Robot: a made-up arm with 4 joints.
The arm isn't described. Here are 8 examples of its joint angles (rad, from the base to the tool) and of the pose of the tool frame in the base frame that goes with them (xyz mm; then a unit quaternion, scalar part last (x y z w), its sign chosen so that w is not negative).
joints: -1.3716 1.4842 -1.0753 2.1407
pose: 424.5 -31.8 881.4 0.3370 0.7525 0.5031 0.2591
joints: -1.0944 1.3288 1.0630 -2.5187
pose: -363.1 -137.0 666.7 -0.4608 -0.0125 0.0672 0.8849
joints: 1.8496 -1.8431 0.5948 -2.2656
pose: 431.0 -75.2 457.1 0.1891 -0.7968 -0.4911 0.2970
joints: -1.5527 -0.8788 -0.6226 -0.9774
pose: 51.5 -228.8 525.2 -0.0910 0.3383 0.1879 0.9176
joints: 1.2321 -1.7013 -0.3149 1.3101
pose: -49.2 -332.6 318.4 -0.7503 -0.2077 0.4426 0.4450
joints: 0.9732 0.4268 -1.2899 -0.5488
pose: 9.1 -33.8 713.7 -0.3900 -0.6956 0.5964 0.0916
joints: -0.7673 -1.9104 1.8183 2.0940
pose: -233.9 -287.8 937.1 0.8443 -0.1129 -0.2200 0.4754
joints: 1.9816 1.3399 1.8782 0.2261
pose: 246.4 -97.4 444.6 -0.1359 0.1901 0.0973 0.9674
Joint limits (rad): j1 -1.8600..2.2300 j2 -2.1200..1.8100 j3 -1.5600..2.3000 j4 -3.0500..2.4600
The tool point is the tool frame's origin. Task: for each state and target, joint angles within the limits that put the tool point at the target. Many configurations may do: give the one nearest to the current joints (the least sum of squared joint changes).
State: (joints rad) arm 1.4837 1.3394 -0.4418 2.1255
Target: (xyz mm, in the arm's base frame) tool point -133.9 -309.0 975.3
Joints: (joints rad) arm 1.7874 1.7796 -0.9677 2.1231
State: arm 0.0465 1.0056 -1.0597 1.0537
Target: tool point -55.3 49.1 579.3
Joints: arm 0.7261 0.2915 -1.5069 0.4583
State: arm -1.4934 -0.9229 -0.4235 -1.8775
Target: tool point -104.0 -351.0 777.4
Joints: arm -1.4467 -0.0387 0.0252 -2.3747
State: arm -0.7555 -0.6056 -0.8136 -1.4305
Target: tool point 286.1 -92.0 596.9
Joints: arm -0.4717 -0.5717 -1.2148 -1.4536
